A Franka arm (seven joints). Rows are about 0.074 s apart.
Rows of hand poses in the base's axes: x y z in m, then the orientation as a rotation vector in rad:
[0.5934 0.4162 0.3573 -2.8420 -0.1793 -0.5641]
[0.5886 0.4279 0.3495 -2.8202 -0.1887 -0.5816]
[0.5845 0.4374 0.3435 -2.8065 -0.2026 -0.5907]
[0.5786 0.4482 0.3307 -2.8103 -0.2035 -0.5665]
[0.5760 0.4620 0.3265 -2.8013 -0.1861 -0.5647]
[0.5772 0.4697 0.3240 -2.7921 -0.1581 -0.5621]
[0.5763 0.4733 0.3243 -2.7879 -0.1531 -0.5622]
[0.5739 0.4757 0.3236 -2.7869 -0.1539 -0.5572]
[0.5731 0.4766 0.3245 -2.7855 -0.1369 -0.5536]
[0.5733 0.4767 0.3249 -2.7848 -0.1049 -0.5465]
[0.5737 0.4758 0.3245 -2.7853 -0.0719 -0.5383]
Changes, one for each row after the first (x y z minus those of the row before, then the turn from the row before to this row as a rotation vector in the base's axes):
[-0.0048 0.0117 -0.0078 0.0168 -0.0144 0.0088]
[-0.0041 0.0095 -0.0060 0.0091 -0.0086 0.0110]
[-0.0059 0.0108 -0.0128 -0.0007 0.0167 0.0028]
[-0.0026 0.0138 -0.0042 0.0123 0.0023 -0.0092]
[0.0012 0.0077 -0.0025 0.0145 0.0038 -0.0162]
[-0.0009 0.0036 0.0003 0.0049 0.0001 -0.0024]
[-0.0024 0.0024 -0.0007 0.0015 0.0032 0.0014]
[-0.0008 0.0009 0.0009 0.0049 0.0041 -0.0105]
[0.0002 0.0001 0.0004 0.0071 0.0082 -0.0202]
[0.0004 -0.0009 -0.0004 0.0060 0.0091 -0.0211]

